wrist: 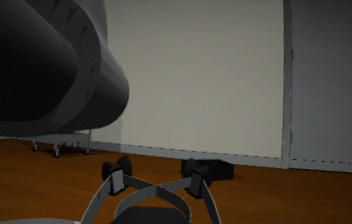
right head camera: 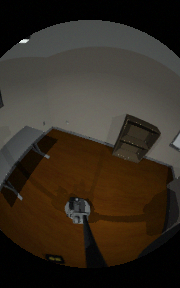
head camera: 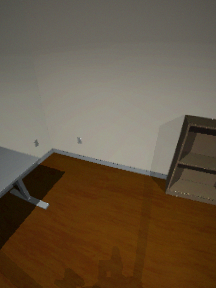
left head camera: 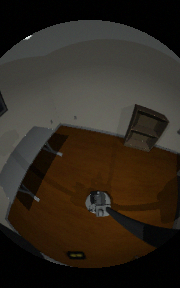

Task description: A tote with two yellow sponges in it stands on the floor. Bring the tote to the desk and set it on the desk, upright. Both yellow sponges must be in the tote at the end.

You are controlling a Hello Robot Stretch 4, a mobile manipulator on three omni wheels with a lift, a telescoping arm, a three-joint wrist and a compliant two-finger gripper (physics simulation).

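Places are measured from the robot's base along level axes (x down, y right, z back), in metres.
Where they show: gripper, fingertip midpoint: [wrist: 158, 169] [right head camera: 69, 217] [left head camera: 92, 211].
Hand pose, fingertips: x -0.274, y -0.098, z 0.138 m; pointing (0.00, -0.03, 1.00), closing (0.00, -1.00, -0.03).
Each offset is from my fingertips to the top centre of the thing. "spot": to the spot under its first point. Level surfaces: height alone.
The dark tote @(dz +1.183, dx +0.203, dy -0.358 m) [left head camera: 69, 255] [right head camera: 47, 258] [wrist: 222, 170] stands on the floor, low in both side head views and behind the right fingertip in the wrist view. Yellow shows inside it in the side head views, but the two sponges cannot be told apart. My gripper [wrist: 158, 169] is open, with its fingertips apart and no thing between them; the tote is some way beyond it. The grey desk @(dx -0.417 m) [head camera: 15, 165] [left head camera: 25, 150] [right head camera: 19, 146] stands at the left in the head views.
An open bookshelf @(spot: dz -1.436, dx -0.275, dy +0.932 m) [head camera: 176, 159] [left head camera: 130, 127] [right head camera: 121, 137] stands against the wall at the right in the head views. My round base [left head camera: 90, 204] [right head camera: 70, 211] is on the wood floor between desk and bookshelf. Thin furniture legs @(spot: dz +1.568, dx +0.227, dy +0.822 m) [wrist: 56, 149] show at the left in the wrist view.
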